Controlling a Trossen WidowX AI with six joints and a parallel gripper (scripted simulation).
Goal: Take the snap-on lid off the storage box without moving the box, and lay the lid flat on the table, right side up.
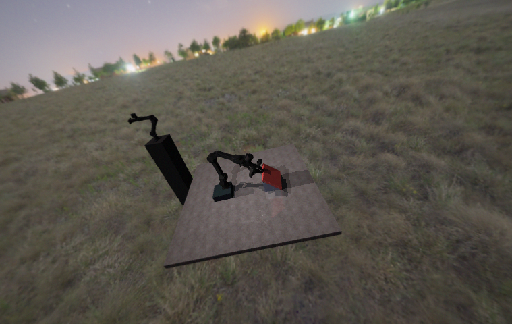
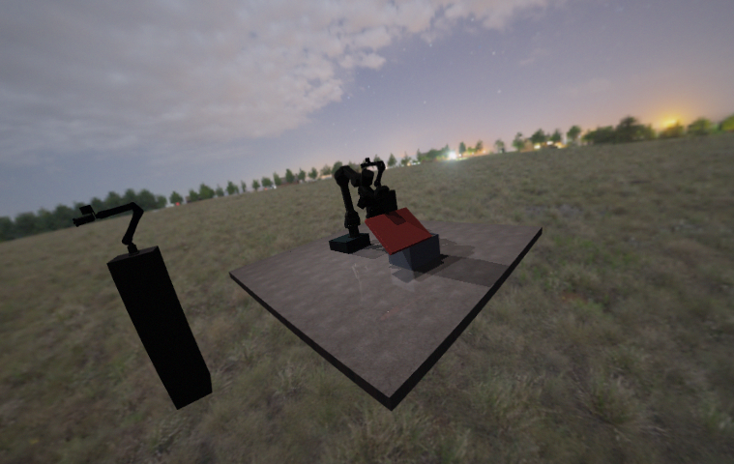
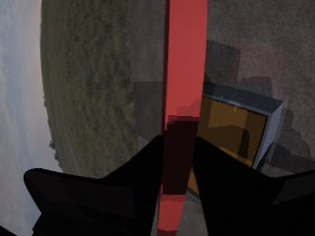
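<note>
Right now the red lid is 7 cm ahead of my gripper tip and 5 cm below it. Round my gripper tip: grey storage box (18 cm below, 10 cm to the left, 4 cm ahead).
</note>
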